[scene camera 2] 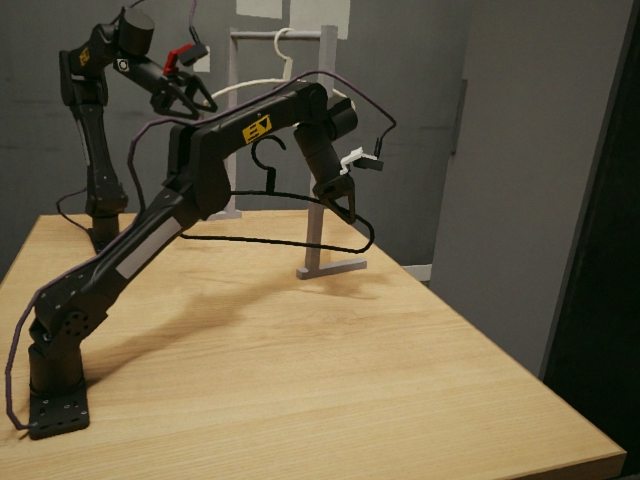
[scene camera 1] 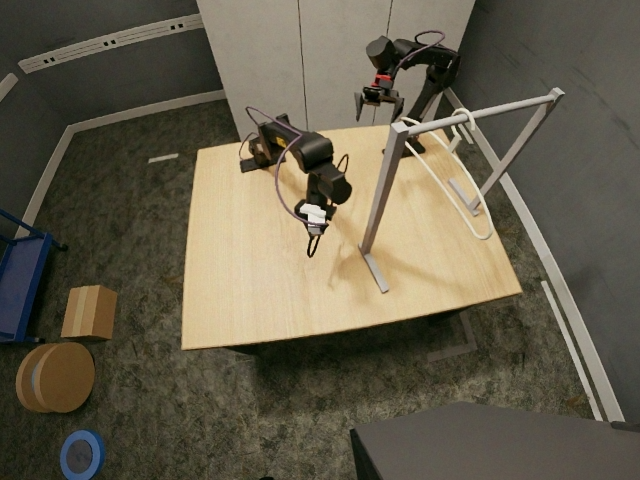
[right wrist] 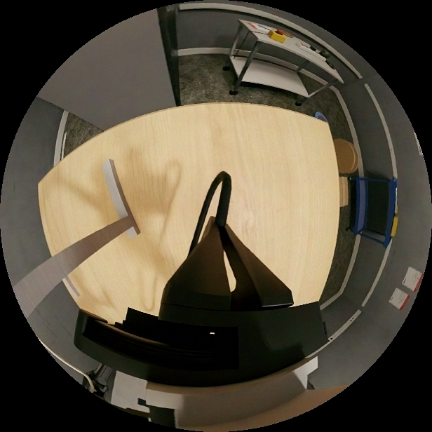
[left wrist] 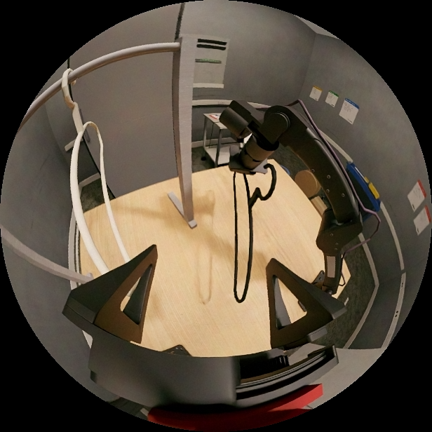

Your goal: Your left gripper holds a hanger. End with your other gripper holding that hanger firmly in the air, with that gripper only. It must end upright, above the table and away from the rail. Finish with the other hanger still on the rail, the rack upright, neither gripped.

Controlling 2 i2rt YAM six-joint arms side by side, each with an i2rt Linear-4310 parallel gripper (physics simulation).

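Seen in the pictures: left gripper, fingertip midpoint: [scene camera 2: 208, 113] [scene camera 1: 373, 123]; right gripper, fingertip midpoint: [scene camera 2: 352, 223] [scene camera 1: 312, 238]; left arm's base, origin of the base link: [scene camera 2: 106, 242] [scene camera 1: 403, 151]; right arm's base, origin of the base link: [scene camera 2: 58, 390] [scene camera 1: 262, 162].
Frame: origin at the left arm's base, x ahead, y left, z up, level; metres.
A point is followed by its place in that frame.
The black hanger [scene camera 1: 310, 255] @(x 0.416, y -0.566, z 0.161 m) [scene camera 2: 268, 241] @(x 0.251, y -0.446, z 0.130 m) [left wrist: 240, 300] [right wrist: 226, 192] hangs in the air above the table, hook up and nearly level, apart from the rail. My right gripper [scene camera 2: 353, 219] @(x 0.381, y -0.548, z 0.188 m) [right wrist: 214, 222] is shut on its upper bar, near the right end in scene camera 2. My left gripper [scene camera 1: 377, 119] @(x 0.176, y -0.290, z 0.361 m) [scene camera 2: 206, 112] @(x 0.176, y -0.290, z 0.361 m) [left wrist: 215, 258] is open and empty, clear of both hangers. The white hanger [scene camera 1: 454, 143] @(x 0.396, y -0.203, z 0.461 m) [scene camera 2: 287, 68] @(x 0.391, y -0.203, z 0.458 m) [left wrist: 77, 120] hangs by its hook on the rail of the grey rack [scene camera 1: 382, 191] @(x 0.412, y -0.380, z 0.371 m) [scene camera 2: 326, 56] @(x 0.390, y -0.383, z 0.490 m) [left wrist: 184, 135] [right wrist: 75, 257], which stands upright.
The wooden table [scene camera 1: 232, 289] @(x 0.379, y -0.843, z 0.000 m) [scene camera 2: 361, 372] @(x 0.290, y -0.751, z 0.000 m) [right wrist: 270, 150] carries both arms and the rack. In scene camera 1, the rack's near post stands to the right of the right arm and the black hanger. The left arm is behind the rack's rail. Tall cabinets stand behind the table there.
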